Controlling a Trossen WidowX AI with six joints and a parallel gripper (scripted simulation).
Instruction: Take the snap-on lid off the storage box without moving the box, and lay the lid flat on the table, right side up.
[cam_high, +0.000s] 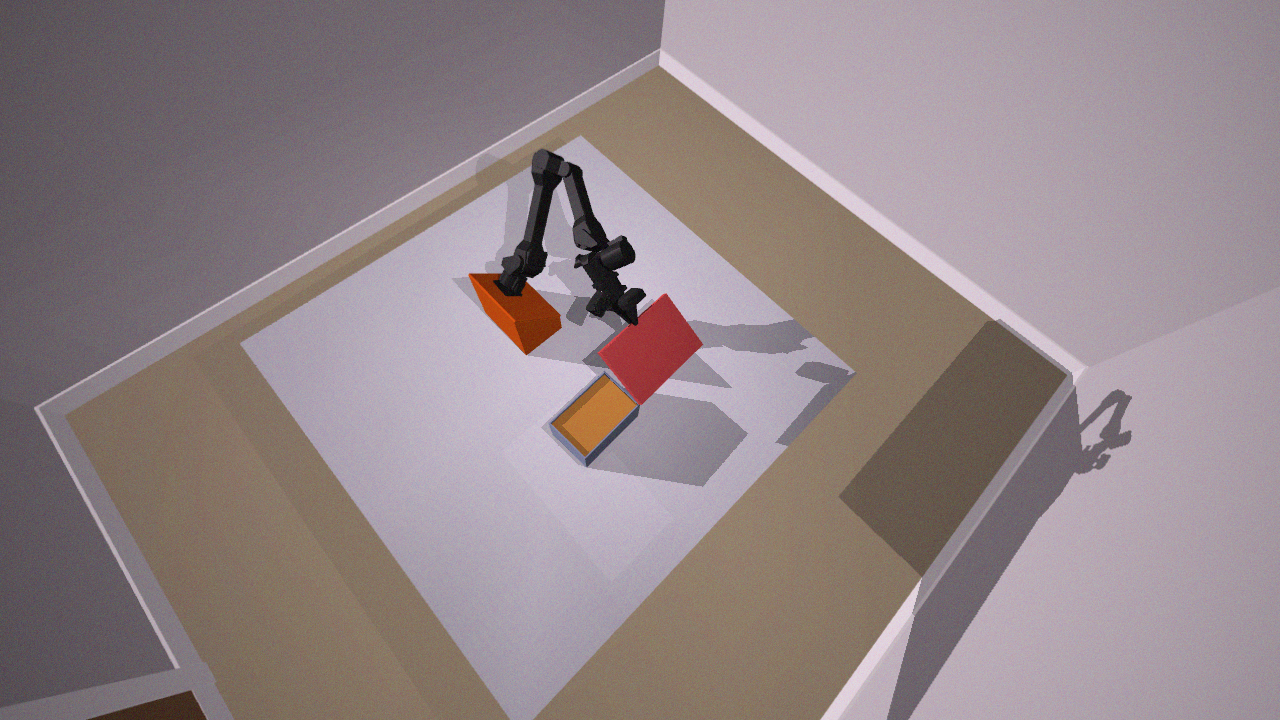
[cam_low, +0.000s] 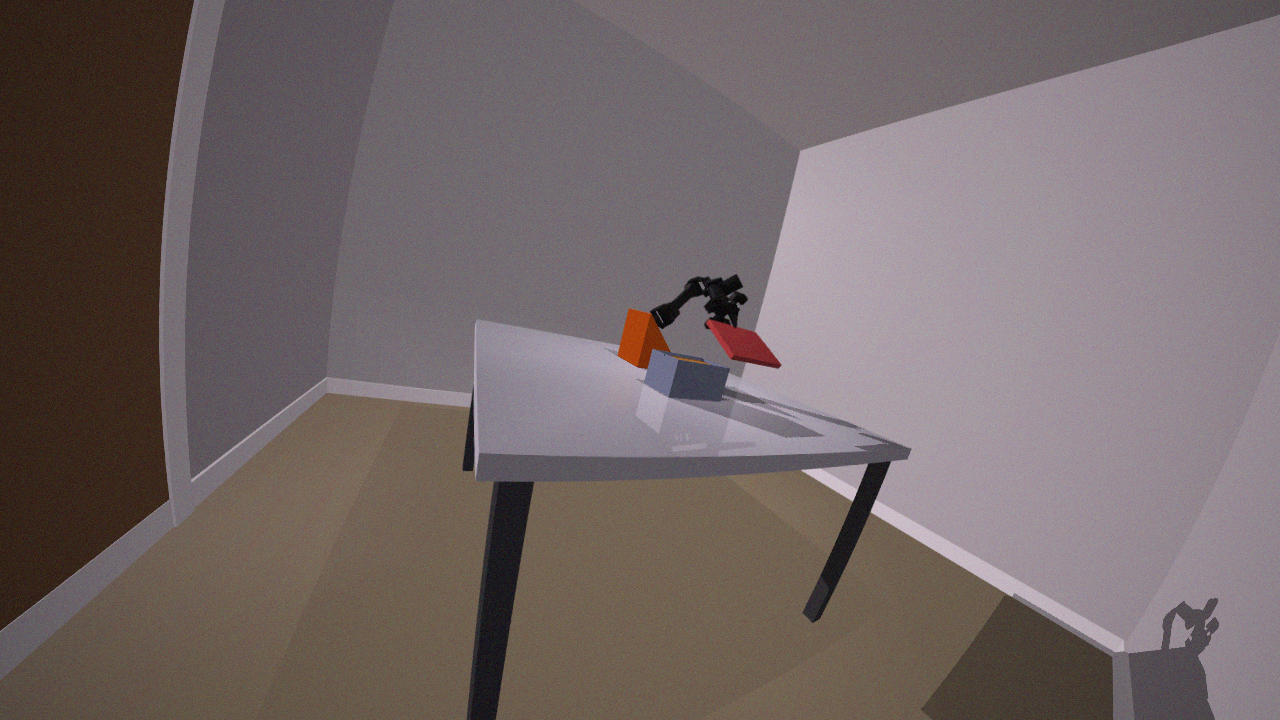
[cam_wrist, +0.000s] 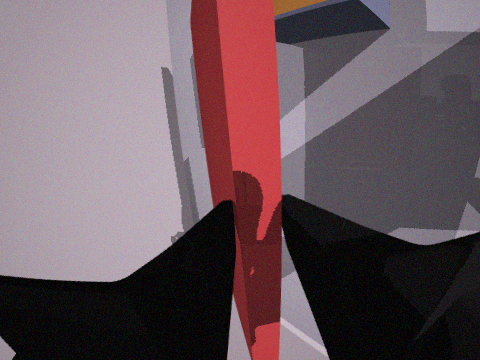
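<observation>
Right now my gripper tip is 70 mm short of the red lid, 10 mm to the right of it and 40 mm above it. Also, from my gripper tip: grey-blue storage box (90 mm ahead, 210 mm to the right, 180 mm below).
</observation>
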